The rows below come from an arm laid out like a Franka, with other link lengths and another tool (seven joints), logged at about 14 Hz.
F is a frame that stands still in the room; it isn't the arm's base.
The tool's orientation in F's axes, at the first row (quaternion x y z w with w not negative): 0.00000, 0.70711, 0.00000, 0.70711
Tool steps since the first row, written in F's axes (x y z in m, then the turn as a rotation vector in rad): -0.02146, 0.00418, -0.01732, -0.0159, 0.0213, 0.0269; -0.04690, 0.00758, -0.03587, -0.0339, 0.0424, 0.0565; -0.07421, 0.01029, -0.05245, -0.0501, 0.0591, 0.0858; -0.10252, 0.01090, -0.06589, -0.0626, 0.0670, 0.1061; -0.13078, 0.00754, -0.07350, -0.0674, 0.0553, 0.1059; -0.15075, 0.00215, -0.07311, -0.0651, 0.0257, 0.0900; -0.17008, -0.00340, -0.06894, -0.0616, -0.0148, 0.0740
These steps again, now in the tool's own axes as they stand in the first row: 0.01732, 0.00418, -0.02146, -0.0269, 0.0213, -0.0159; 0.03587, 0.00758, -0.04690, -0.0565, 0.0424, -0.0339; 0.05245, 0.01029, -0.07421, -0.0858, 0.0591, -0.0501; 0.06589, 0.01090, -0.10252, -0.1061, 0.0670, -0.0626; 0.07350, 0.00754, -0.13078, -0.1059, 0.0553, -0.0674; 0.07311, 0.00215, -0.15075, -0.0900, 0.0257, -0.0651; 0.06894, -0.00340, -0.17008, -0.0740, -0.0148, -0.0616
